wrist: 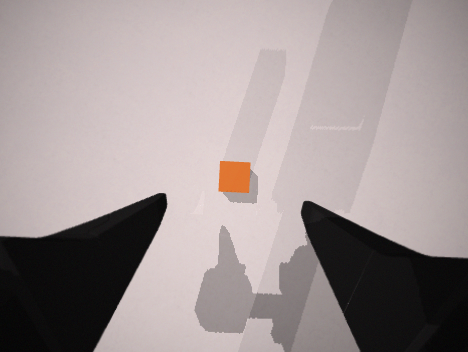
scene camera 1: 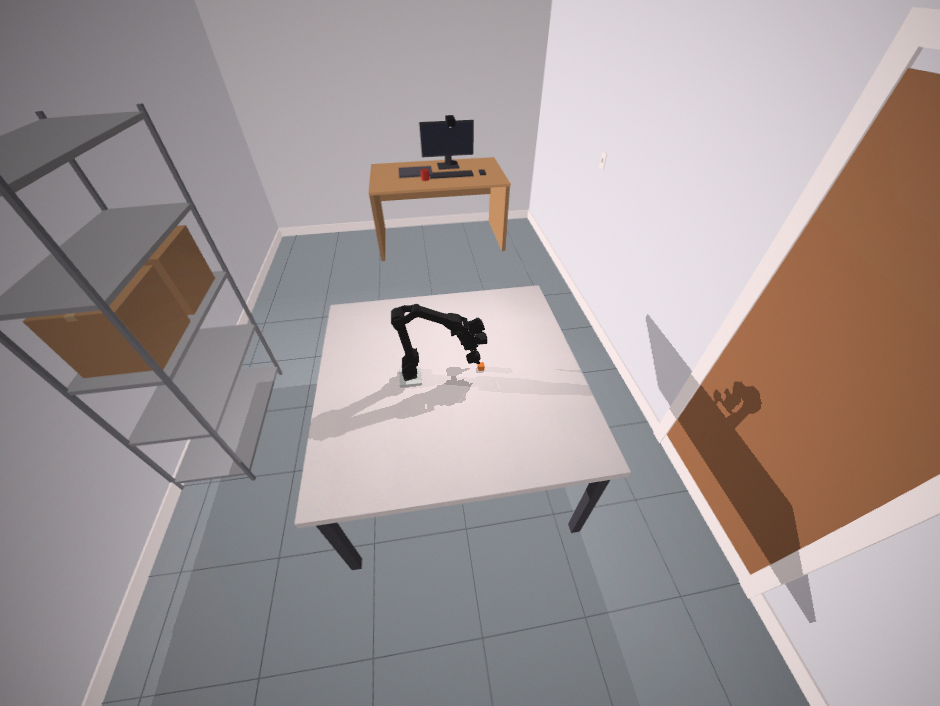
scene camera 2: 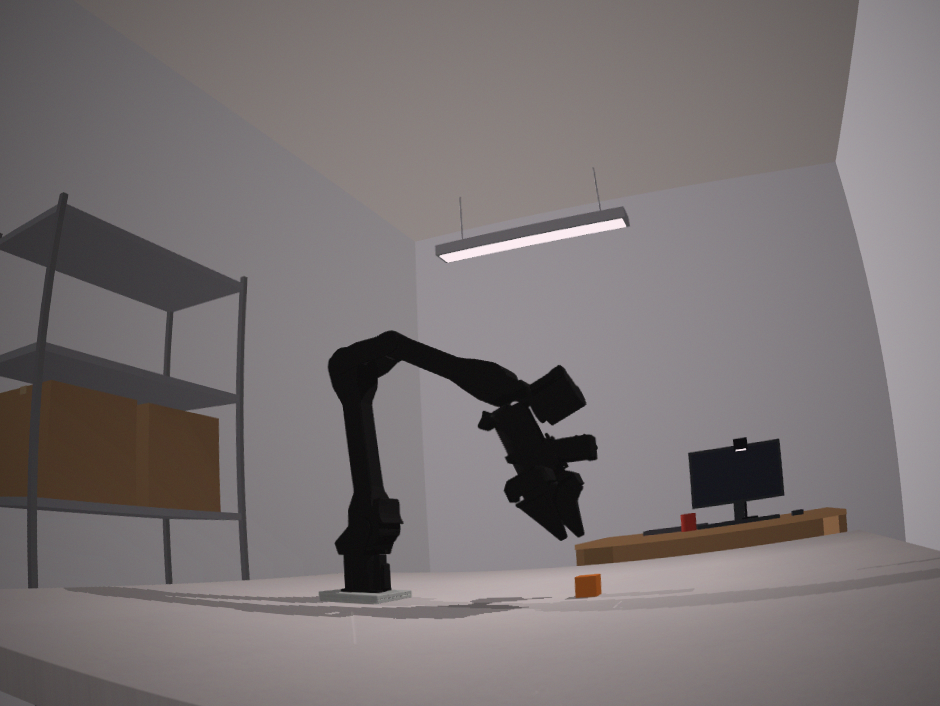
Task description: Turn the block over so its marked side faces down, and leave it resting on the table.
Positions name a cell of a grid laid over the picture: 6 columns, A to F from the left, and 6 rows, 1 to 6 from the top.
The gripper (scene camera 2: D5) is open, holding nothing. Also in view: a block (wrist: D4).
The gripper shows as well in the wrist view (wrist: D4).
